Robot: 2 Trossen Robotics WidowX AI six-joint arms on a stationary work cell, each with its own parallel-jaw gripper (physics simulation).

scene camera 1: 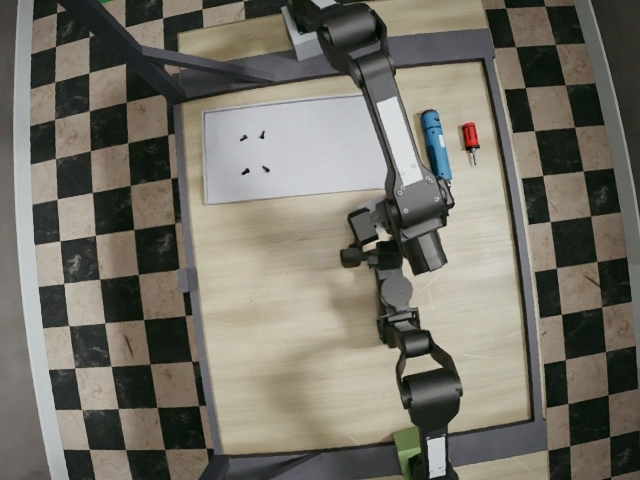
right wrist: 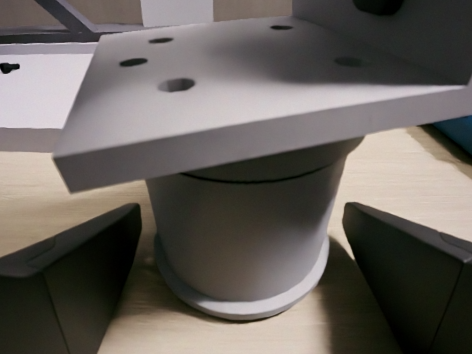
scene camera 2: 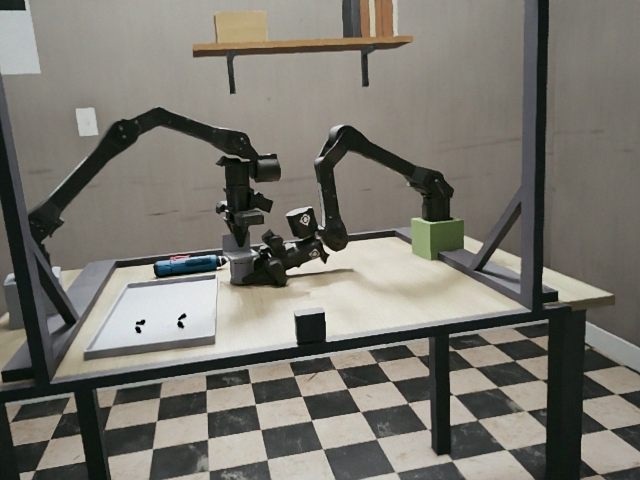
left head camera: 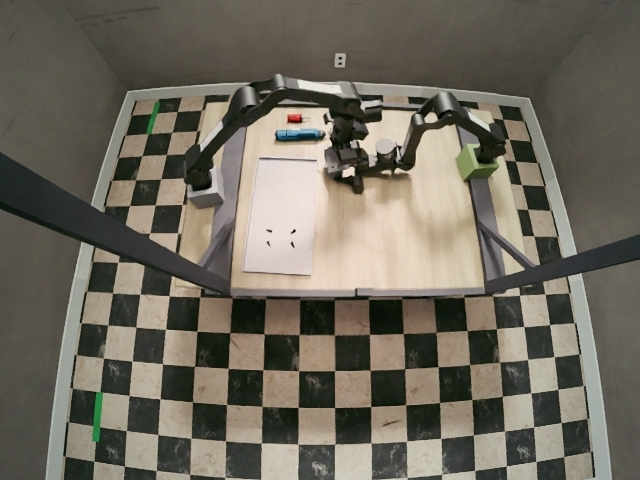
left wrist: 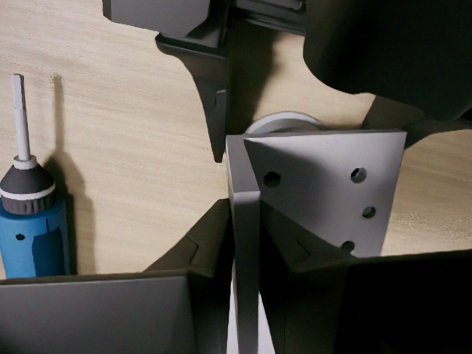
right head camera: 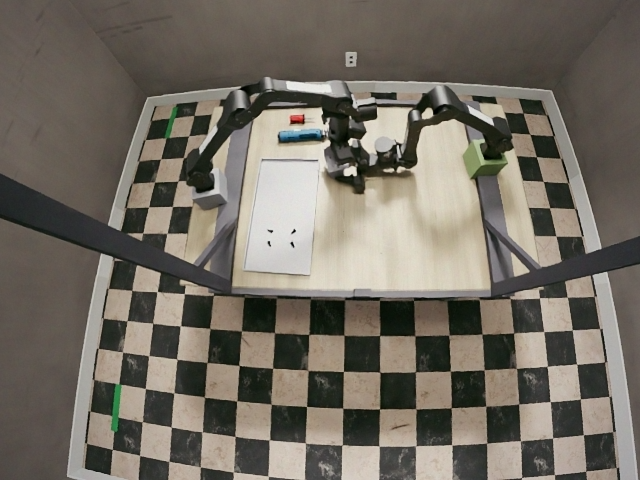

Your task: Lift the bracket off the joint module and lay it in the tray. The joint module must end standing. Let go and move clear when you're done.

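Observation:
The grey L-shaped bracket [left wrist: 325, 175] [right wrist: 260, 110] [scene camera 2: 229, 240] lies with its holed plate over the top of the grey round joint module [right wrist: 245, 225] [scene camera 2: 239, 271]; whether they touch is hard to tell. The joint module stands upright on the table. My left gripper [left wrist: 238, 209] [scene camera 2: 241, 244] points down and is shut on the bracket's upright plate. My right gripper [right wrist: 243, 214] is low and open, with one finger on each side of the joint module and space between. The shallow light grey tray [left head camera: 284, 196] [right head camera: 286, 191] [scene camera 1: 310, 144] [scene camera 2: 149, 349] lies beside them, at the left in the head views.
Several small black screws [left head camera: 293, 230] [scene camera 1: 244, 137] lie in the tray. A blue electric screwdriver [left head camera: 297, 134] [scene camera 1: 436, 144] [left wrist: 32, 240] lies close to the joint module, its tip towards it. A red screwdriver [left head camera: 294, 118] [scene camera 1: 469, 136] lies behind it. Frame posts border the table.

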